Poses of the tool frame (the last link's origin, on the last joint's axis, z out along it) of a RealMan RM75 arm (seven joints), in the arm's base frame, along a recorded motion.
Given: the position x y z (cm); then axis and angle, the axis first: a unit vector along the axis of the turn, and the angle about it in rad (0 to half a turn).
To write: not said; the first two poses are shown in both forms.
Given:
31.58, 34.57, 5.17, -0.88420, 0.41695, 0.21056, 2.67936
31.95, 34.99, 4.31, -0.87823, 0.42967, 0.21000, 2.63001
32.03, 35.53, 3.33, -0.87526, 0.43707, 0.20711, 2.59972
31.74, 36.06, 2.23, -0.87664, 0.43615, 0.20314, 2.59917
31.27, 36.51, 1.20, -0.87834, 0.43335, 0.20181, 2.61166
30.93, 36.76, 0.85, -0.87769, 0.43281, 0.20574, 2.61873
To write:
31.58, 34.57, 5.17, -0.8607, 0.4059, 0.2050, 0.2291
31.95, 34.99, 4.31, -0.8497, 0.4157, 0.2032, 0.2530
32.03, 35.53, 3.33, -0.8433, 0.4211, 0.1996, 0.2676
31.74, 36.06, 2.23, -0.8446, 0.4202, 0.1957, 0.2679
31.27, 36.51, 1.20, -0.8477, 0.4182, 0.1948, 0.2619
30.93, 36.76, 0.85, -0.8479, 0.4181, 0.1987, 0.2585

